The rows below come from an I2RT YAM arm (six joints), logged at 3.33 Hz.
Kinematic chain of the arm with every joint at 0, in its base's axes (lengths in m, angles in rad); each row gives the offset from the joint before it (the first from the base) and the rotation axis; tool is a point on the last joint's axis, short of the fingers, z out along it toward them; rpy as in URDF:
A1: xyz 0 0 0.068 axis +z
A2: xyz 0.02 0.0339 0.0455 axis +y
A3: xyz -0.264 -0.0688 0 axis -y
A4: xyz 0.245 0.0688 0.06 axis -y
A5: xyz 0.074 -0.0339 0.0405 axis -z
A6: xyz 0.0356 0 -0.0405 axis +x
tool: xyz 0 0 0 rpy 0 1.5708 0
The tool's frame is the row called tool.
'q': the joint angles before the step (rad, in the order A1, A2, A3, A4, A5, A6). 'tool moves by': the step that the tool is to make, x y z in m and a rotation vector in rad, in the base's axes. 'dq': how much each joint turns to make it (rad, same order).
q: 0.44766, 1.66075, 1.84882, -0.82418, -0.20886, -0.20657
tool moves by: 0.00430, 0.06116, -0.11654, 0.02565, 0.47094, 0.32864
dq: 0.10758, 0.18272, -0.15678, -0.06371, -0.33150, 0.00038
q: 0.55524, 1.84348, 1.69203, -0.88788, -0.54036, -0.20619
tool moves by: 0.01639, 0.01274, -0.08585, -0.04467, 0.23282, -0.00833
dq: 0.00000, 0.16898, -0.08205, 0.05762, -0.07324, 0.05150
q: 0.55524, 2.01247, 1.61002, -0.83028, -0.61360, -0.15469
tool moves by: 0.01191, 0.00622, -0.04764, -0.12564, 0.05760, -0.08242
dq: 0.00458, 0.11675, 0.00001, 0.03968, 0.09841, 0.07172
